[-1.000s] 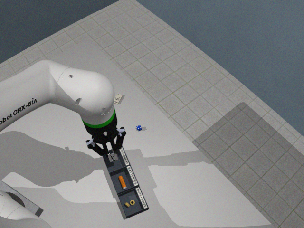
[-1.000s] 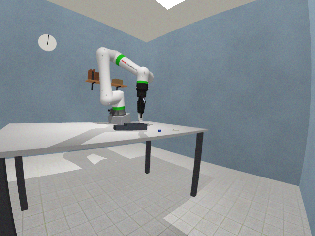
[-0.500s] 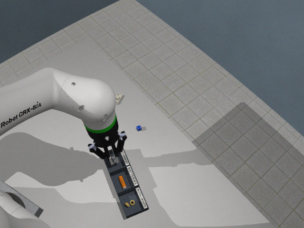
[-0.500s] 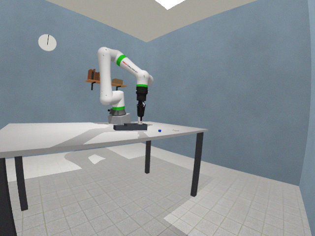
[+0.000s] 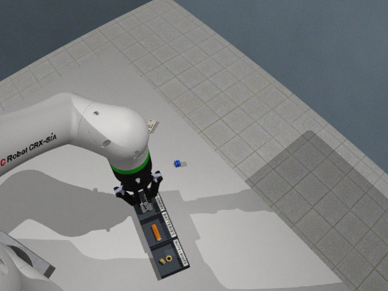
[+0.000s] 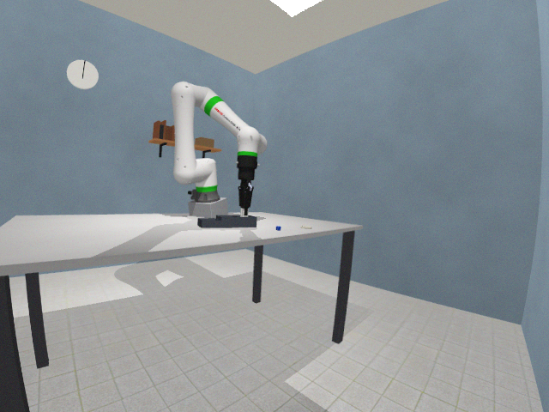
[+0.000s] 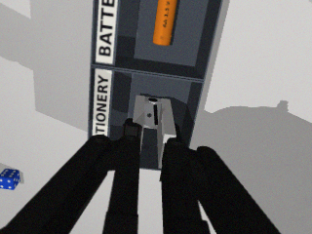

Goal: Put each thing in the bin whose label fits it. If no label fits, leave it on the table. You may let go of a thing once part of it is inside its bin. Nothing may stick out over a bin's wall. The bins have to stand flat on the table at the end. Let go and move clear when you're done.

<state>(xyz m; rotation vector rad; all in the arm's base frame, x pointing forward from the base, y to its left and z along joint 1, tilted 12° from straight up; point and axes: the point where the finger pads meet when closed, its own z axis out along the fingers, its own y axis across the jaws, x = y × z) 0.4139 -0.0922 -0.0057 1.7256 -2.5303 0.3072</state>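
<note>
Now: the silver sharpener 30 mm below my hand. Also, from my hand: dark three-part bin (80 mm to the right, 30 mm below, 20 mm behind); orange battery (80 mm to the right, 40 mm below, 30 mm behind); blue die (170 mm ahead, 40 mm to the left, 40 mm below).
</note>
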